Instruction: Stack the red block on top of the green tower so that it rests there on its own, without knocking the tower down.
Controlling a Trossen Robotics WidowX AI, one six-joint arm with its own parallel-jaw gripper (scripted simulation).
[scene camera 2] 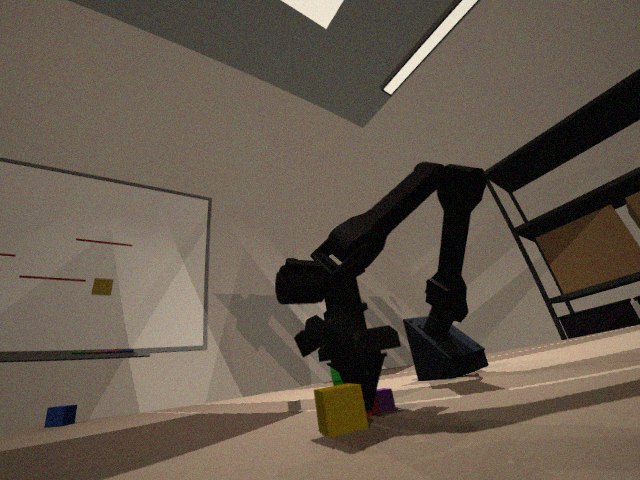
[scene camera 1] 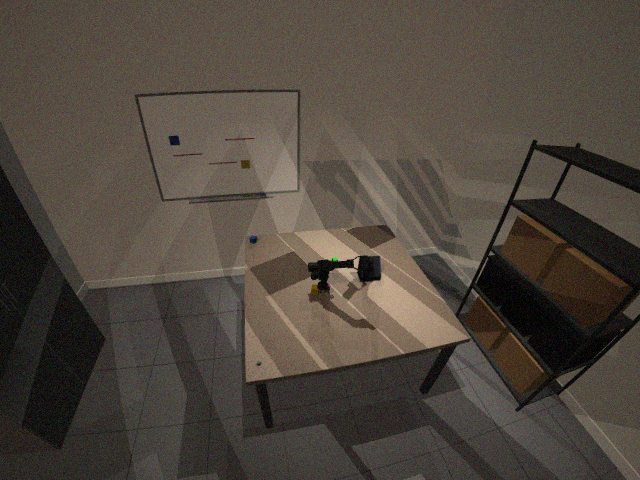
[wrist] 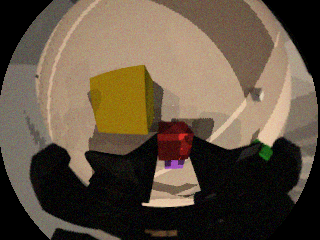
Labels:
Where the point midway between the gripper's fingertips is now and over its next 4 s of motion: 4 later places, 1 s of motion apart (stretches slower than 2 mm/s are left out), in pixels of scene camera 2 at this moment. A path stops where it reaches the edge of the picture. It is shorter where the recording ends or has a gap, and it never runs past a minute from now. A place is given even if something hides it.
My gripper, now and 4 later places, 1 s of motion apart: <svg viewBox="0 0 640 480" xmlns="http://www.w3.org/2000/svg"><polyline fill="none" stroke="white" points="363,409 348,329 328,334 337,354 339,360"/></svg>

